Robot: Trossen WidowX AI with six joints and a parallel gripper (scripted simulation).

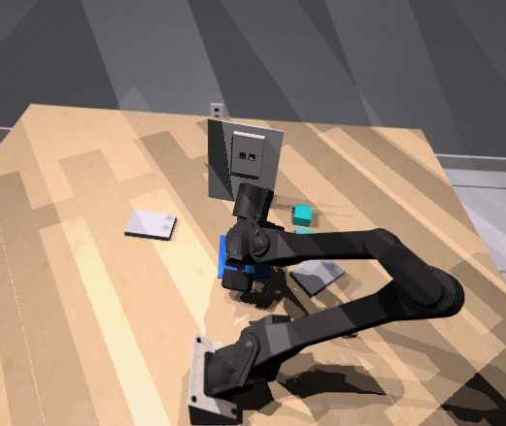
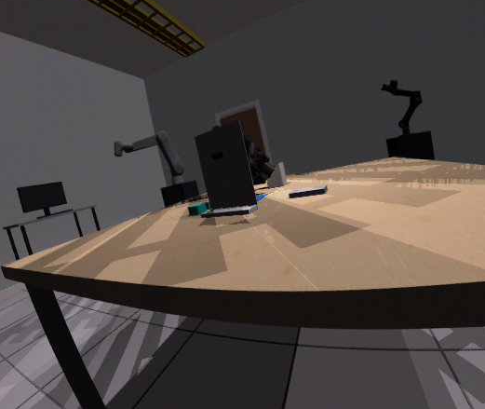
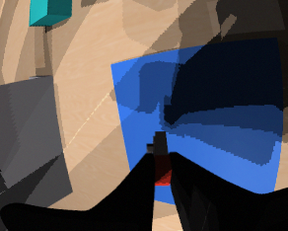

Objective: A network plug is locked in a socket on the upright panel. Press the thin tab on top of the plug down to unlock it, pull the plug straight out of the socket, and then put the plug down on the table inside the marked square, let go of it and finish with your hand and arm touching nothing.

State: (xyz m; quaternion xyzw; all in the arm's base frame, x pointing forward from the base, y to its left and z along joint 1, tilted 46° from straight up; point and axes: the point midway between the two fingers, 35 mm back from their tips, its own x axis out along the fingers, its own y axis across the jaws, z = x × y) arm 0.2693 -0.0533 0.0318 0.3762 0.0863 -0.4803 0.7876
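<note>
Right now the blue marked square is 10 mm behind my gripper tip and 30 mm below it. Also, from my gripper tip: teal block 110 mm ahead, 150 mm to the right, 20 mm below; grey upright panel 170 mm ahead, 80 mm above; red network plug right at my gripper tip.
</note>
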